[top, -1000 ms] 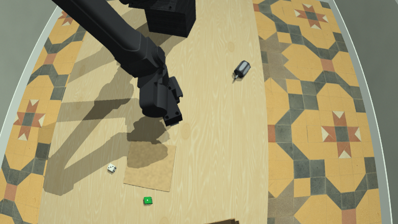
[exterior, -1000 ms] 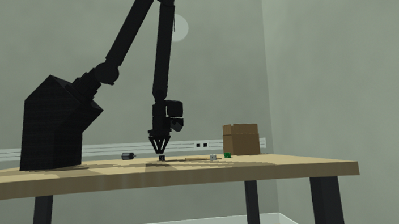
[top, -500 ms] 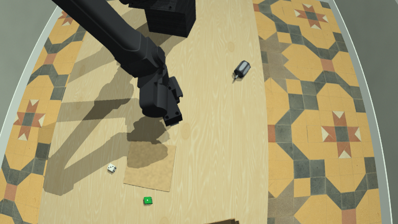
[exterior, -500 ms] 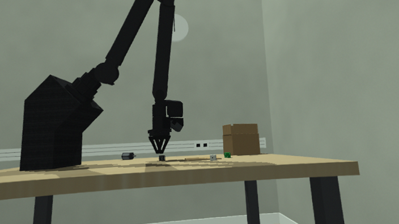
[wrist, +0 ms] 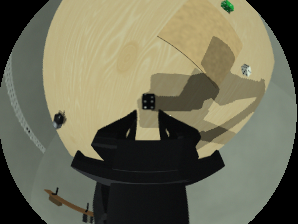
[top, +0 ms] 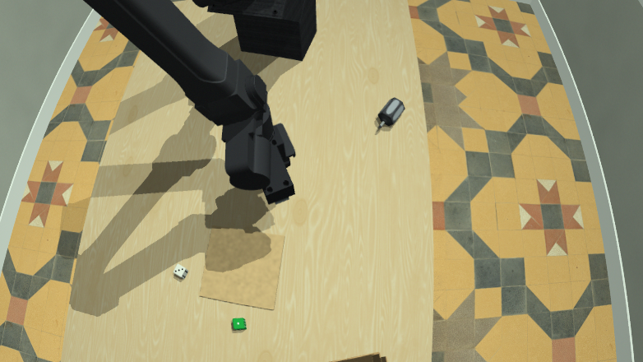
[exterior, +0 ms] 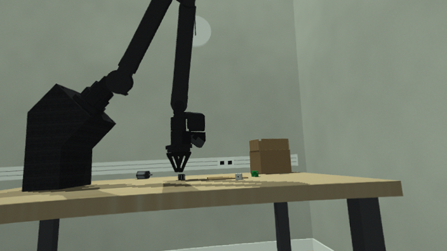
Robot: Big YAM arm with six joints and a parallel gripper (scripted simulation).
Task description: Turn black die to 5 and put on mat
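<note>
My hand is 3 cm above the black die and 1 cm short of it. From my hand the other things lie so: white die: 20 cm to the right, 14 cm ahead, 3 cm below; then mat: 15 cm ahead, 9 cm to the right, 3 cm below; then green die: 26 cm ahead, 11 cm to the right, 3 cm below.
</note>
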